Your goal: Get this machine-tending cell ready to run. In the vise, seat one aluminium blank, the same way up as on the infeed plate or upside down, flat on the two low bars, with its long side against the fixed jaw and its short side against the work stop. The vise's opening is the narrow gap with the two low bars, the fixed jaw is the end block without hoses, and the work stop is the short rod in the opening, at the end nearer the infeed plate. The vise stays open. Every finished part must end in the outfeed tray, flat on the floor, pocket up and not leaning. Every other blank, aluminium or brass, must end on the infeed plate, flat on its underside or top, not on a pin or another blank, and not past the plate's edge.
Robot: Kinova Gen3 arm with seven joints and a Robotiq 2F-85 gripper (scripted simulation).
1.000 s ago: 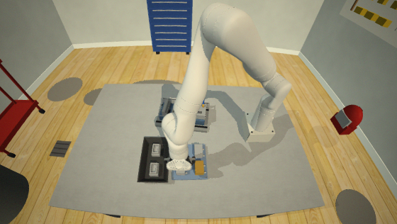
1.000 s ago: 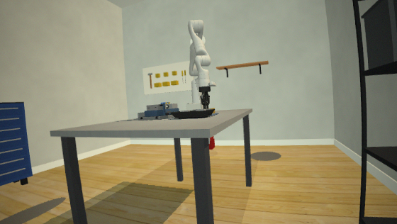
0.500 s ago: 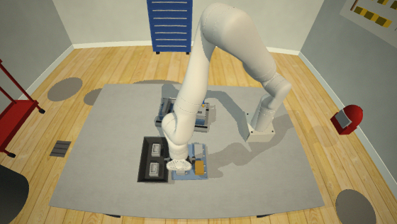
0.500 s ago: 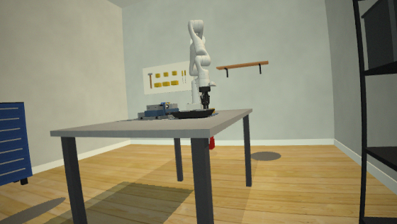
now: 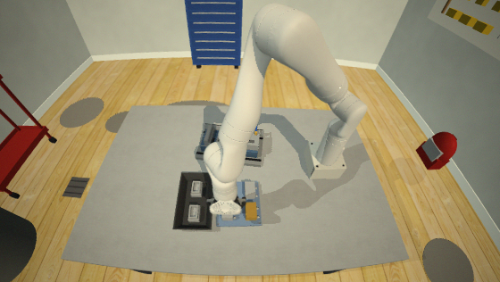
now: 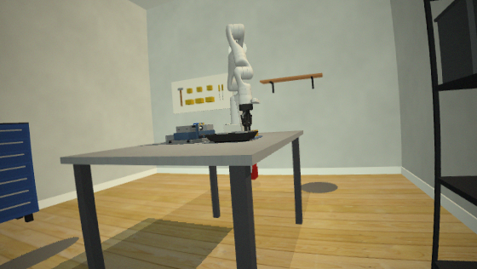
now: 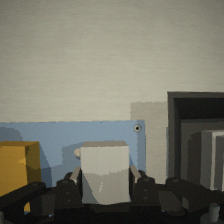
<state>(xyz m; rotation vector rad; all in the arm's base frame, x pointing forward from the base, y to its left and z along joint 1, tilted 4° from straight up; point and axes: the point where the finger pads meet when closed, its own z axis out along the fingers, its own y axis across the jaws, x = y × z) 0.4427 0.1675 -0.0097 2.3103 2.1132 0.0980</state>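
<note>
Right now the brass blank is 90 mm behind my hand, 10 mm to the left of it and 20 mm below it. Also, from my hand: hose block: 130 mm behind, 300 mm to the right, 30 mm above; then vise: 40 mm behind, 330 mm to the right, 10 mm below.
</note>
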